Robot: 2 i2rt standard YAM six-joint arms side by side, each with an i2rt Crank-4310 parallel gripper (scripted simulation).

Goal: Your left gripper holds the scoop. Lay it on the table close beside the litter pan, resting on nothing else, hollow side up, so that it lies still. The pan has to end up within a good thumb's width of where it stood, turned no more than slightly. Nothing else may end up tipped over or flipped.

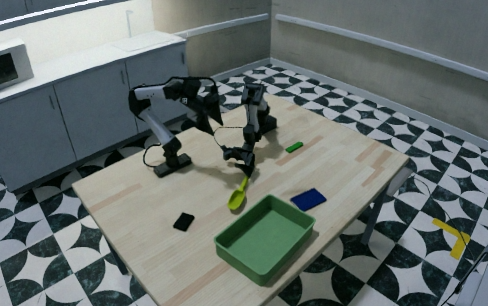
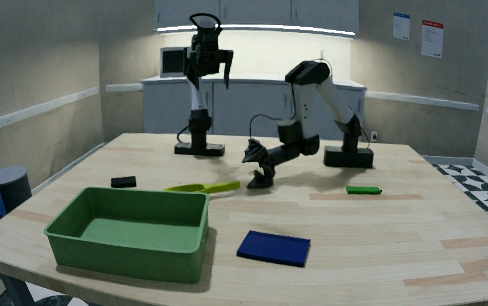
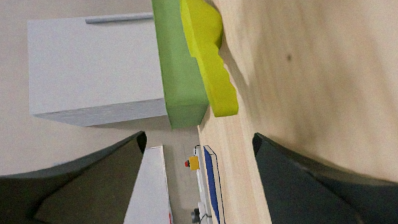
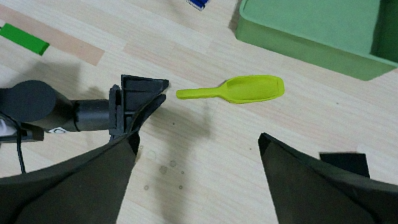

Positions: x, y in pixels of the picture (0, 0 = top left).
Scene:
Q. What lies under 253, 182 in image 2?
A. The left gripper.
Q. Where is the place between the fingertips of the right gripper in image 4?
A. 199, 134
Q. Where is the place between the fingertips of the right gripper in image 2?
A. At 213, 88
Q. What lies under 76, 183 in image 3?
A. The left gripper.

